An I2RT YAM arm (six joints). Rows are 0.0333 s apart.
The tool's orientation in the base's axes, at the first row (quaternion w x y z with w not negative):
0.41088, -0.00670, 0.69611, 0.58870
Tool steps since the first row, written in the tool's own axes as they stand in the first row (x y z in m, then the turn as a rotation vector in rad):
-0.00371, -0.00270, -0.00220, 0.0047, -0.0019, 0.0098
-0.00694, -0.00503, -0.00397, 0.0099, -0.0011, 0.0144
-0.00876, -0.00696, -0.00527, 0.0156, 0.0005, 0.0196
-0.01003, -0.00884, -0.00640, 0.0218, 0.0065, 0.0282
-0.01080, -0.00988, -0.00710, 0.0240, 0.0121, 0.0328
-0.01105, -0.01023, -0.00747, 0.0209, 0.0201, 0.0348
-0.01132, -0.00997, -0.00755, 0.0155, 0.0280, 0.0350
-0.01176, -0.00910, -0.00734, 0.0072, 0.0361, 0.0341
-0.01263, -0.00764, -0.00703, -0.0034, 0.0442, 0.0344
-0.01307, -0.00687, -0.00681, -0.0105, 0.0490, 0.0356
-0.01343, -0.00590, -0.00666, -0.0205, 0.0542, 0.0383
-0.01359, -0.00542, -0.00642, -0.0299, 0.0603, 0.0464
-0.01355, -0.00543, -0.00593, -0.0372, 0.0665, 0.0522
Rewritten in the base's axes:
0.00255, -0.00440, -0.00011, 0.0034, 0.0097, -0.0040
0.00484, -0.00811, -0.00019, 0.0021, 0.0162, -0.0062
0.00626, -0.01064, -0.00075, 0.0005, 0.0237, -0.0080
0.00739, -0.01275, -0.00158, -0.0017, 0.0356, -0.0065
0.00802, -0.01401, -0.00200, -0.0034, 0.0422, -0.0031
0.00815, -0.01454, -0.00215, -0.0041, 0.0448, 0.0053
0.00815, -0.01466, -0.00178, -0.0043, 0.0448, 0.0149
0.00813, -0.01443, -0.00081, -0.0033, 0.0426, 0.0263
0.00817, -0.01414, 0.00089, -0.0001, 0.0403, 0.0390
0.00820, -0.01393, 0.00178, 0.0029, 0.0394, 0.0471
0.00805, -0.01368, 0.00278, 0.0085, 0.0385, 0.0572
0.00805, -0.01341, 0.00327, 0.0162, 0.0426, 0.0679
0.00831, -0.01299, 0.00325, 0.0213, 0.0458, 0.0773

